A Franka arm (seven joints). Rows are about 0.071 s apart.
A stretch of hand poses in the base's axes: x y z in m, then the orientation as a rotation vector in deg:
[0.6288, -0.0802, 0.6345, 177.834, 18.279, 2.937]
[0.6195, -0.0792, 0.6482, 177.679, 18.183, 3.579]
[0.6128, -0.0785, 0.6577, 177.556, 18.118, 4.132]
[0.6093, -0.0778, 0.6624, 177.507, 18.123, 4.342]
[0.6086, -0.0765, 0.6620, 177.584, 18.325, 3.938]
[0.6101, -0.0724, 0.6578, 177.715, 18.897, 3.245]
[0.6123, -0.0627, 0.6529, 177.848, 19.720, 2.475]
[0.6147, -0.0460, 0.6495, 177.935, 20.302, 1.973]
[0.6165, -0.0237, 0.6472, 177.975, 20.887, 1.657]
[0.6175, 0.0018, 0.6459, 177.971, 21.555, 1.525]
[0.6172, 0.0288, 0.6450, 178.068, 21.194, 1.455]
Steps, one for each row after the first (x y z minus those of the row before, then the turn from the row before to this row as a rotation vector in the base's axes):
[-0.0093, 0.0010, 0.0137, -0.108, -0.427, -0.049]
[-0.0067, 0.0007, 0.0095, -0.079, -0.367, -0.032]
[-0.0035, 0.0007, 0.0047, -0.029, -0.139, 0.007]
[-0.0007, 0.0013, -0.0004, 0.058, 0.270, 0.123]
[0.0015, 0.0041, -0.0042, 0.121, 0.466, 0.354]
[0.0022, 0.0097, -0.0049, 0.145, 0.519, 0.513]
[0.0024, 0.0167, -0.0034, 0.103, 0.339, 0.363]
[0.0018, 0.0223, -0.0023, 0.076, 0.216, 0.368]
[0.0010, 0.0255, -0.0013, 0.059, 0.095, 0.424]
[-0.0003, 0.0270, -0.0009, 0.049, 0.050, -0.236]

